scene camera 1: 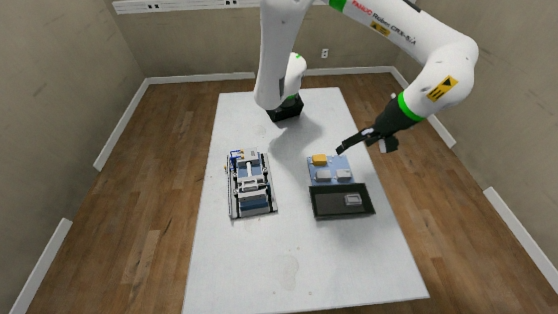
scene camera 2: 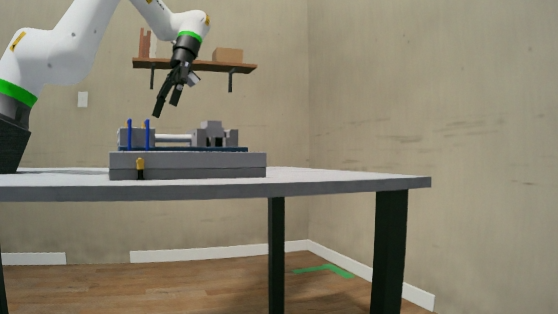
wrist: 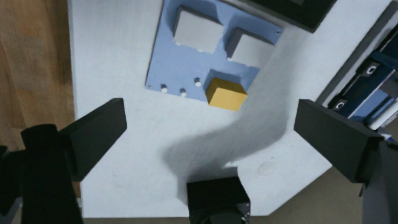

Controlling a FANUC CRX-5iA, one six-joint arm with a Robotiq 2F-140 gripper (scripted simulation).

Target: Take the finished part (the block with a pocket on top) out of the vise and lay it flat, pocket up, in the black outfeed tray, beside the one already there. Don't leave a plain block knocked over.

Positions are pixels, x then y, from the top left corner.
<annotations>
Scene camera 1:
my gripper: 352, 148
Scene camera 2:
my gripper: 163, 111
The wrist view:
my gripper: 210, 114
orange block: 221, 94
</annotations>
